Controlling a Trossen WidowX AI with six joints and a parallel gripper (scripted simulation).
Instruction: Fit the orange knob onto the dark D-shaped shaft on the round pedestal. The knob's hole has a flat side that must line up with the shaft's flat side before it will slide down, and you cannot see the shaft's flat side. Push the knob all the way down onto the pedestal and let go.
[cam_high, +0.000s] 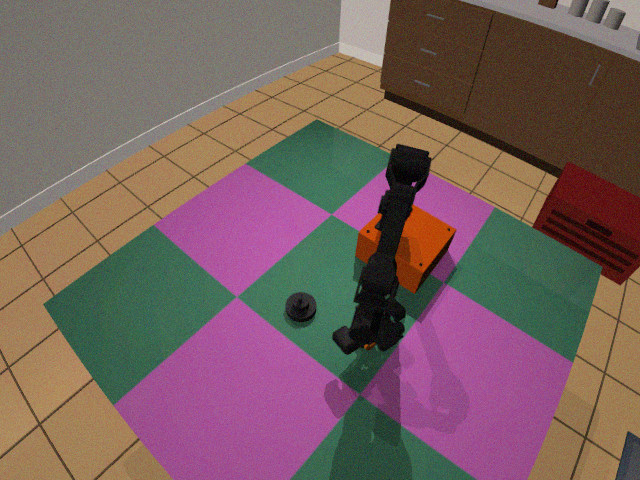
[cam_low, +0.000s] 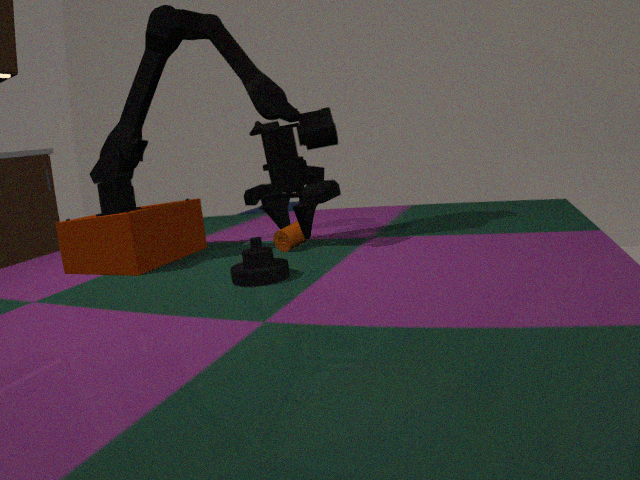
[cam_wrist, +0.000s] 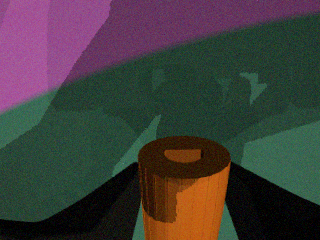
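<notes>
Right now my gripper tip is 210 mm to the left of the pedestal, 20 mm short of it and 10 mm below it. Also, from my gripper tip: orange knob: 20 mm to the right, 10 mm behind, 10 mm above.
</notes>
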